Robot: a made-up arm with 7 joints. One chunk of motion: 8 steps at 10 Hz.
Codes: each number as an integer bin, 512 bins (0 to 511) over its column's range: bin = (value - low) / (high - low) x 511, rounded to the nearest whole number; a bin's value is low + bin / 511 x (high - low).
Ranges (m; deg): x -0.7..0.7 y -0.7..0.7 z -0.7..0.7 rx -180..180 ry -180..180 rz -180..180
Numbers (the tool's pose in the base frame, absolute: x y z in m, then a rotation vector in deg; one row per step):
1: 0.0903 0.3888 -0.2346 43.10 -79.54 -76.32
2: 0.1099 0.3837 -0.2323 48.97 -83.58 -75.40
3: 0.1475 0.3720 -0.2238 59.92 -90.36 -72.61
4: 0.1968 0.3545 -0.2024 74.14 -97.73 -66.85
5: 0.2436 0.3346 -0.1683 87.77 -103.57 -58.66
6: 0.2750 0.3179 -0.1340 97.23 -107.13 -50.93
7: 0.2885 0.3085 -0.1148 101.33 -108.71 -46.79
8: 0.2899 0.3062 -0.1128 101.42 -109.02 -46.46
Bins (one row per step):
1: 288 397 170 317 143 147
2: 296 396 171 325 137 148
3: 309 391 174 341 127 152
4: 327 385 182 361 117 161
5: 344 378 194 380 108 172
6: 356 372 207 394 103 183
7: 361 368 214 399 101 189
8: 361 367 214 399 101 190

